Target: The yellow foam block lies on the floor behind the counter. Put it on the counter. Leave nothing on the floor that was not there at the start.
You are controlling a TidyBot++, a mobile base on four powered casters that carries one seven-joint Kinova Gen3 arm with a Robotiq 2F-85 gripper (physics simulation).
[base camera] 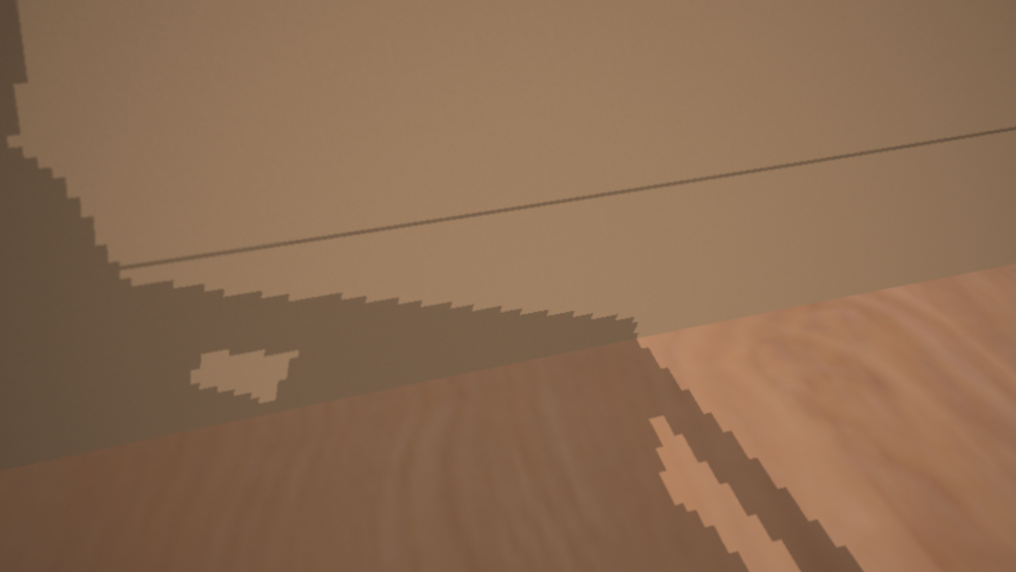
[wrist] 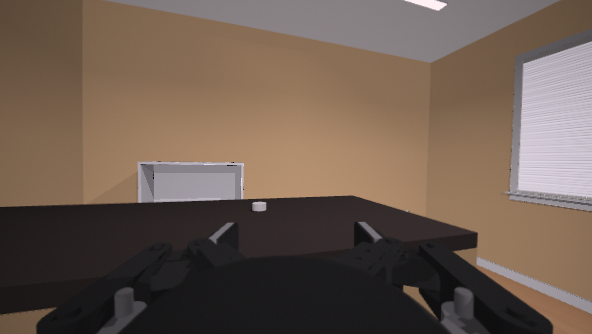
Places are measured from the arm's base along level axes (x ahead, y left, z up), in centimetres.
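Where they show: gripper, fingertip midpoint: (wrist: 296, 235).
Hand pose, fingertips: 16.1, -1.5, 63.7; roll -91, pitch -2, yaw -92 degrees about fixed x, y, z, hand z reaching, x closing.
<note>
After its pixels a point has its place, as x, y, z.
The counter has a dark top (wrist: 310, 230) @[54.2, -6.0, 51.4], which stretches across the wrist view from the left edge to a corner at the right. In the base camera view the counter's tan front panel (base camera: 497, 142) @[39.1, 1.9, -20.2] rises close ahead from the wood floor. My gripper (wrist: 296, 235) @[16.1, -1.5, 63.7] is open and empty; in the wrist view its fingers show in front of the counter top. The yellow foam block does not show in either view, and the floor behind the counter is hidden by the counter.
A small white round object (wrist: 259, 206) @[73.7, 10.1, 53.1] stands on the counter top near its far edge. A white open shelf unit (wrist: 240, 182) @[209.9, 50.1, 46.6] stands beyond the counter by the far wall. A window (wrist: 555, 125) @[168.0, -217.2, 102.0] is in the right wall. My shadow falls on the panel and the wood floor (base camera: 924, 397) @[36.8, -29.0, -39.6].
</note>
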